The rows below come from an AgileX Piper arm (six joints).
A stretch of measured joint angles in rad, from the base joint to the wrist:
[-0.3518 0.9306 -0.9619 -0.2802 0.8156 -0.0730]
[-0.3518 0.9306 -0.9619 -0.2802 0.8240 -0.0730]
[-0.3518 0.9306 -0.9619 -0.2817 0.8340 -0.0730]
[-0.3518 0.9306 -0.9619 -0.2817 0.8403 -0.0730]
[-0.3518 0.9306 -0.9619 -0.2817 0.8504 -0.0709]
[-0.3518 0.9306 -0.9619 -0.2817 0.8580 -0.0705]
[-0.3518 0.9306 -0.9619 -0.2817 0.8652 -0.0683]
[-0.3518 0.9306 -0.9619 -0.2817 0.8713 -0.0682]
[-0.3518 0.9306 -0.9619 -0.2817 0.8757 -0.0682]
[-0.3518 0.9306 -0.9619 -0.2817 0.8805 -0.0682]
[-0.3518 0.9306 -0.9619 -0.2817 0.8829 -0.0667]
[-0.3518 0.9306 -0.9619 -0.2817 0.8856 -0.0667]
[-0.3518 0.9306 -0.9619 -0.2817 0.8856 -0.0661]
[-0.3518 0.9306 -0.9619 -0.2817 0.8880 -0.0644]
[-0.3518 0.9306 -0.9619 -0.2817 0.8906 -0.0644]
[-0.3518 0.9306 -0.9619 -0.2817 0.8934 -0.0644]
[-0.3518 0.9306 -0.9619 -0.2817 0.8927 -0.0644]
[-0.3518 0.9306 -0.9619 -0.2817 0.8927 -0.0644]
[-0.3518 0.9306 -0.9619 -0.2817 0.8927 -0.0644]
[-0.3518 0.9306 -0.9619 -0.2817 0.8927 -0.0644]
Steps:
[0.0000 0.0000 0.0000 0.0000 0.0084 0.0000]
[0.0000 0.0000 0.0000 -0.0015 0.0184 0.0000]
[0.0000 0.0000 0.0000 -0.0015 0.0247 0.0000]
[0.0000 0.0000 0.0000 -0.0015 0.0348 0.0021]
[0.0000 0.0000 0.0000 -0.0015 0.0424 0.0025]
[0.0000 0.0000 0.0000 -0.0015 0.0496 0.0047]
[0.0000 0.0000 0.0000 -0.0015 0.0557 0.0048]
[0.0000 0.0000 0.0000 -0.0015 0.0601 0.0048]
[0.0000 0.0000 0.0000 -0.0015 0.0649 0.0048]
[0.0000 0.0000 0.0000 -0.0015 0.0673 0.0063]
[0.0000 0.0000 0.0000 -0.0015 0.0700 0.0063]
[0.0000 0.0000 0.0000 -0.0015 0.0700 0.0069]
[0.0000 0.0000 0.0000 -0.0015 0.0724 0.0086]
[0.0000 0.0000 0.0000 -0.0015 0.0750 0.0086]
[0.0000 0.0000 0.0000 -0.0015 0.0778 0.0086]
[0.0000 0.0000 0.0000 -0.0015 0.0771 0.0086]
[0.0000 0.0000 0.0000 -0.0015 0.0771 0.0086]
[0.0000 0.0000 0.0000 -0.0015 0.0771 0.0086]
[0.0000 0.0000 0.0000 -0.0015 0.0771 0.0086]

